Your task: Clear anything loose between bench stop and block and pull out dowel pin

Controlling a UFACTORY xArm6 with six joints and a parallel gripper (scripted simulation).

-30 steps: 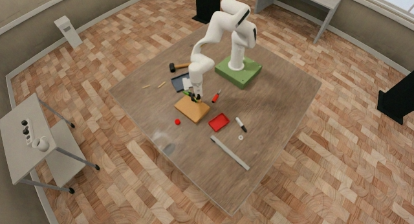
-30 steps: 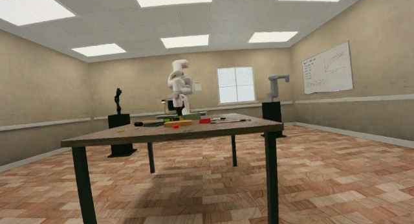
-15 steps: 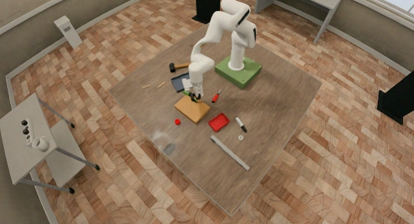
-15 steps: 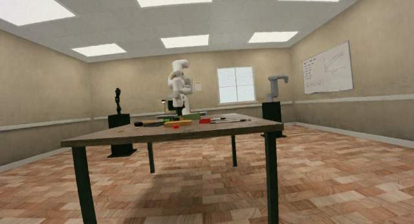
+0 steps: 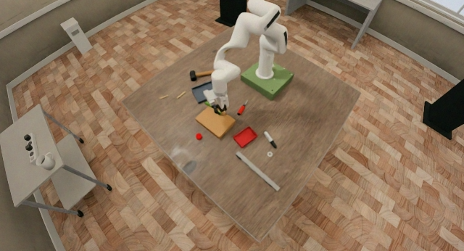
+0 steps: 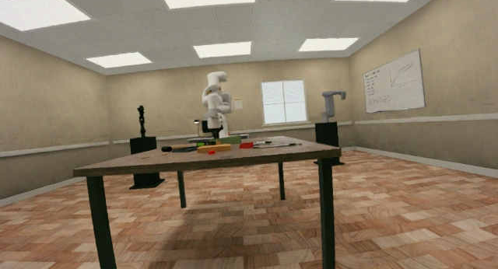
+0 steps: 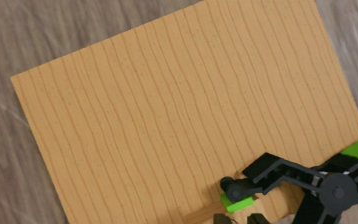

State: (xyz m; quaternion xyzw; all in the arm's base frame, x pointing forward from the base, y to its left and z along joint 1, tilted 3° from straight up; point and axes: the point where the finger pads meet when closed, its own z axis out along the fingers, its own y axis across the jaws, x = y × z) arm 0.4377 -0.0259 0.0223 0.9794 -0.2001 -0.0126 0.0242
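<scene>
The dowel pin is 2 cm below my hand. Also, from my hand: tan bench board: 7 cm below, 5 cm ahead, 1 cm to the right; red cap: 20 cm ahead, 8 cm below, 2 cm to the right; small wooden block: 5 cm below.
</scene>
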